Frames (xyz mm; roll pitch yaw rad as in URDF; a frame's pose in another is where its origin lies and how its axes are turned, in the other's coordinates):
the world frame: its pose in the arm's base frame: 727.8 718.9 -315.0 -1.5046 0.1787 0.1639
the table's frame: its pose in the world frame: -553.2 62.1 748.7 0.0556 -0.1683 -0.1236
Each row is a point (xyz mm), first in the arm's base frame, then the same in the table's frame.
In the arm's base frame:
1: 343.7 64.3 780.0
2: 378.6 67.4 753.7
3: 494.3 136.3 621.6
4: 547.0 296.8 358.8
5: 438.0 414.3 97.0
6: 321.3 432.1 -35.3
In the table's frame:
1: -196.3 -1163.9 -1186.9
2: -161.1 -1140.4 -1198.2
3: -23.9 -1011.5 -1186.2
4: 88.5 -738.1 -1085.2
5: 34.1 -457.0 -974.4
6: -65.0 -314.5 -938.5

